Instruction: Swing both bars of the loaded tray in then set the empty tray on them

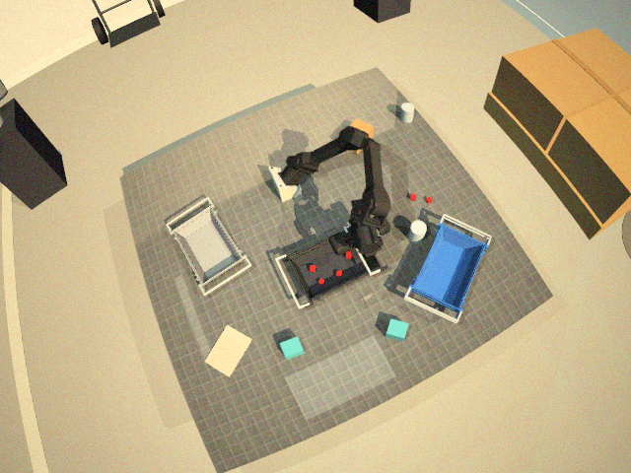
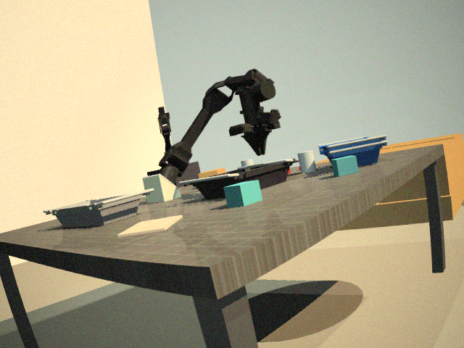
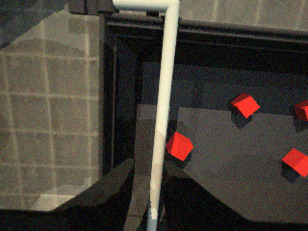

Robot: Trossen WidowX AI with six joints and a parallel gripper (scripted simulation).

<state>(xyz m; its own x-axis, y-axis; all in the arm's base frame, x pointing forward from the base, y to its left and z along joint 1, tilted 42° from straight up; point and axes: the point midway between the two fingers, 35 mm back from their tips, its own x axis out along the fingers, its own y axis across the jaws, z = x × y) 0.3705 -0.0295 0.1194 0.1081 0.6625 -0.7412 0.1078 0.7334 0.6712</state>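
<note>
Right now the grey tray is 310 mm behind my gripper tip, 430 mm to the right of it and 50 mm below it. Round my gripper tip: cream flat plate: 50 mm ahead, 540 mm to the right, 90 mm below.
</note>
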